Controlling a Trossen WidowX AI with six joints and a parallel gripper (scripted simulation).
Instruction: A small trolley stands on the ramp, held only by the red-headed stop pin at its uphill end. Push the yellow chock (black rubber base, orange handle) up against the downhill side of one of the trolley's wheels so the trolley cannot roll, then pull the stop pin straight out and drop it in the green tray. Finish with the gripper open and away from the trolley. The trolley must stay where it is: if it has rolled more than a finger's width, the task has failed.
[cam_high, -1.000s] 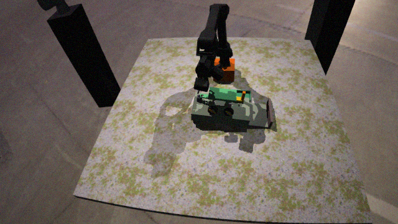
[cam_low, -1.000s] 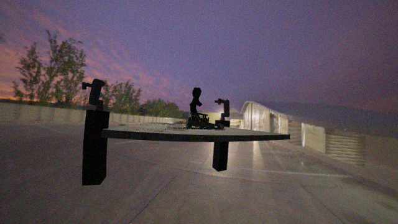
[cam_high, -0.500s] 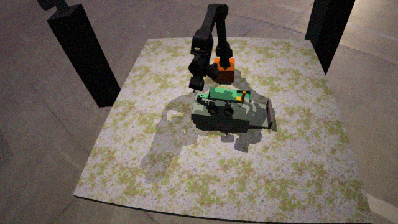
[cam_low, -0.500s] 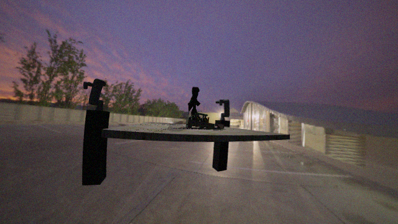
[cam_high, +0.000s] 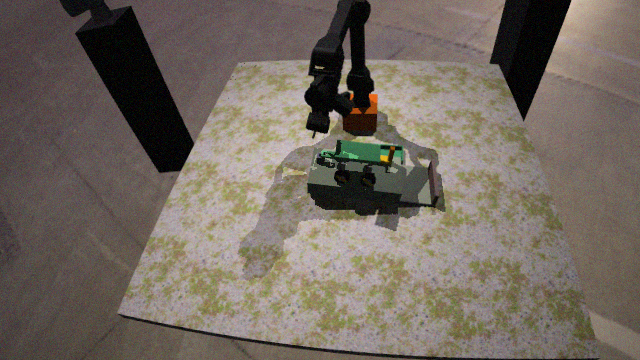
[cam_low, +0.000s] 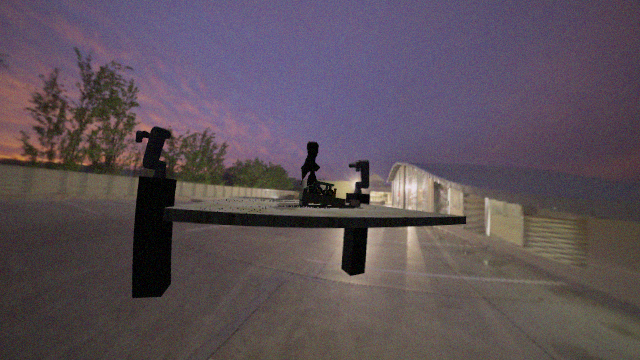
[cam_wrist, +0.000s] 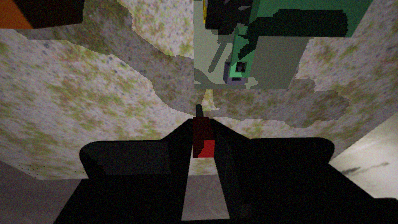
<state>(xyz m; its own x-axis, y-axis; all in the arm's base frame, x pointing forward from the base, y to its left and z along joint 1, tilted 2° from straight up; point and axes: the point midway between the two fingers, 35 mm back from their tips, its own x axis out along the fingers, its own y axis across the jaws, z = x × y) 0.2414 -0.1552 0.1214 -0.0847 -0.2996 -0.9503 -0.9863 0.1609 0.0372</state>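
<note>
Now: the green tray 230 mm to the left of my gripper tip, 180 mm below it and 30 mm behind it. The rest, counted from my gripper tip: red-headed stop pin (right at my gripper tip); then green trolley (110 mm to the left, 90 mm ahead, 70 mm below); then grey ramp (130 mm below, 110 mm to the left, 90 mm ahead).
</note>
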